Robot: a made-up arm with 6 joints. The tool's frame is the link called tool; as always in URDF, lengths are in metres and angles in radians. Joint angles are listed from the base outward. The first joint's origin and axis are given. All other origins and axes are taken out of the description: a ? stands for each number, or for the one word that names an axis. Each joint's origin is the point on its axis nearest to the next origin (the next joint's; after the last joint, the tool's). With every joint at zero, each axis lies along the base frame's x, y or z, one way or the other. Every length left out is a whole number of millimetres.
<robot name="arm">
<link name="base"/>
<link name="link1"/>
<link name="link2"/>
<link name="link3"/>
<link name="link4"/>
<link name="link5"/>
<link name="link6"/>
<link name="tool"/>
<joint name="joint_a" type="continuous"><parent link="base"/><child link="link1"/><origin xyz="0.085 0 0.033" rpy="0 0 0"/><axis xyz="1 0 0"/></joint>
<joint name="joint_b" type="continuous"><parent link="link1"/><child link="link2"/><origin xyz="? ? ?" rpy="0 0 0"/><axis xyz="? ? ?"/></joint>
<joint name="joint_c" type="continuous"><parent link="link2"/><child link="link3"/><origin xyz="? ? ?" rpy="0 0 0"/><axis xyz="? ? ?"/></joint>
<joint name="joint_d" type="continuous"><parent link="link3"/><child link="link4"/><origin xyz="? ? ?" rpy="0 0 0"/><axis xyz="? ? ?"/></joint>
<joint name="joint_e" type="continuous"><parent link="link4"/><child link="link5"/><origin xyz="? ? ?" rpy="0 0 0"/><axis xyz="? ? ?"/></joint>
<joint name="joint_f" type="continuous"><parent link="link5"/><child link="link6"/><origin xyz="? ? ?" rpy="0 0 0"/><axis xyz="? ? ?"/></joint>
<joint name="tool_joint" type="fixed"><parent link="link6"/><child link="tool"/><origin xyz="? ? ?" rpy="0 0 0"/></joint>
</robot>
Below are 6 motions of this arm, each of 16 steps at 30 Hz.
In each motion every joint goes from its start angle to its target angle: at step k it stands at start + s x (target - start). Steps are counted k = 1, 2, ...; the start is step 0. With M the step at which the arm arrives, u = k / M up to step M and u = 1 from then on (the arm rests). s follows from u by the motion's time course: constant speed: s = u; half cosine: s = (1 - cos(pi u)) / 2; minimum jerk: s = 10 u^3 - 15 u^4 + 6 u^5.
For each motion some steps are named. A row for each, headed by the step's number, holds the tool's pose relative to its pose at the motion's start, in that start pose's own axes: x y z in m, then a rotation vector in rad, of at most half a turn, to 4 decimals.
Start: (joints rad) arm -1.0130 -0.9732 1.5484 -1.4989 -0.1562 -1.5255
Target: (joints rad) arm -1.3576 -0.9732 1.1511 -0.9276 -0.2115 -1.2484
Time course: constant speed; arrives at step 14
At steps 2, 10, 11, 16:
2: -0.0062 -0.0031 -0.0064 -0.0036 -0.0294 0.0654
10: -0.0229 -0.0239 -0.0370 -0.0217 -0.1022 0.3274
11: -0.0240 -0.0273 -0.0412 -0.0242 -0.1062 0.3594
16: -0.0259 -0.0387 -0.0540 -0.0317 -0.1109 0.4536

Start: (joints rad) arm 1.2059 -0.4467 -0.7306 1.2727 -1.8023 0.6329
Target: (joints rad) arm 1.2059 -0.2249 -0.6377 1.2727 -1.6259 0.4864
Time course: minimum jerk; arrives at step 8
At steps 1, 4, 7, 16:
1: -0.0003 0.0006 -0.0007 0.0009 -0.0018 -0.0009
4: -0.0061 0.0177 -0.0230 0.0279 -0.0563 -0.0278
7: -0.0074 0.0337 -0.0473 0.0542 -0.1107 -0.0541
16: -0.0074 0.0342 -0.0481 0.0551 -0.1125 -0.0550

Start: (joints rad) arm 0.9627 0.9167 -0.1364 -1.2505 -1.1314 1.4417
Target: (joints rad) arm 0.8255 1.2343 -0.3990 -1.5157 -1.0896 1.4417
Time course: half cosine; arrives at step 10
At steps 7, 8, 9, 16:
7: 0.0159 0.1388 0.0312 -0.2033 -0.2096 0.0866
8: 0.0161 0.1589 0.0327 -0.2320 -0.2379 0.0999
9: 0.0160 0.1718 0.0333 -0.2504 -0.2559 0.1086
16: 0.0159 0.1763 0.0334 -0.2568 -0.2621 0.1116

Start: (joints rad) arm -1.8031 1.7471 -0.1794 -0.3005 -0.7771 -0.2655
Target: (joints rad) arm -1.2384 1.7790 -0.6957 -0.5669 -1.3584 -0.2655
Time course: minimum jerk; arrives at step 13
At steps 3, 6, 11, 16:
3: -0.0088 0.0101 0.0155 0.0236 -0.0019 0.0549
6: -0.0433 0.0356 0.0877 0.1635 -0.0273 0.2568
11: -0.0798 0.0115 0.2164 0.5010 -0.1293 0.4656
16: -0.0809 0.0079 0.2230 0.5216 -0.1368 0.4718

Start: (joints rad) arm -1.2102 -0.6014 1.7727 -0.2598 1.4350 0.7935
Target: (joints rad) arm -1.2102 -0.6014 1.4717 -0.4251 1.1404 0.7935
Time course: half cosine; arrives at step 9
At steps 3, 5, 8, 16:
3: -0.0016 -0.0315 0.0072 -0.0784 -0.0461 -0.0872
5: -0.0084 -0.0711 0.0234 -0.1859 -0.1176 -0.2013
8: -0.0228 -0.1101 0.0498 -0.3104 -0.2116 -0.3259
16: -0.0243 -0.1129 0.0522 -0.3203 -0.2196 -0.3354

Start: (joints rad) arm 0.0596 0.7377 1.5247 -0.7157 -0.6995 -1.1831
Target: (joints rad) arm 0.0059 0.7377 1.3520 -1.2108 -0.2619 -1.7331
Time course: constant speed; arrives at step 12
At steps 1, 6, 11, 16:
1: 0.0083 -0.0052 -0.0071 0.0212 0.0373 -0.0117
6: 0.0442 -0.0324 -0.0412 0.1051 0.1927 -0.0942
11: 0.0710 -0.0608 -0.0667 0.1548 0.2862 -0.2043
16: 0.0753 -0.0664 -0.0701 0.1613 0.2965 -0.2279

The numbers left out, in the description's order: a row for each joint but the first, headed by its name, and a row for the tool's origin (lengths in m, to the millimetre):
joint_b: xyz 0 0.002 -0.269, axis 0 0 -1
joint_c: xyz -0.055 0.368 0, axis 0 0 -1
joint_d: xyz -0.098 0.048 0, axis 1 0 0
joint_e: xyz 0 -0.123 -0.092, axis 0 1 0
joint_f: xyz 0.303 0 0.025, axis -1 0 0
tool: xyz 0 0.089 0.08

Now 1 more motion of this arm.
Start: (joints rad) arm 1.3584 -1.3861 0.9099 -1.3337 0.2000 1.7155
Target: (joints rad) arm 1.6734 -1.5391 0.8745 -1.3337 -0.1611 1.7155
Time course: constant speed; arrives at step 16
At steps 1, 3, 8, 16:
1: 0.0036 -0.0109 0.0004 0.0183 0.0079 -0.0354
3: 0.0099 -0.0329 0.0001 0.0544 0.0256 -0.1060
8: 0.0193 -0.0878 -0.0064 0.1420 0.0807 -0.2814
16: 0.0155 -0.1703 -0.0319 0.2711 0.2003 -0.5570

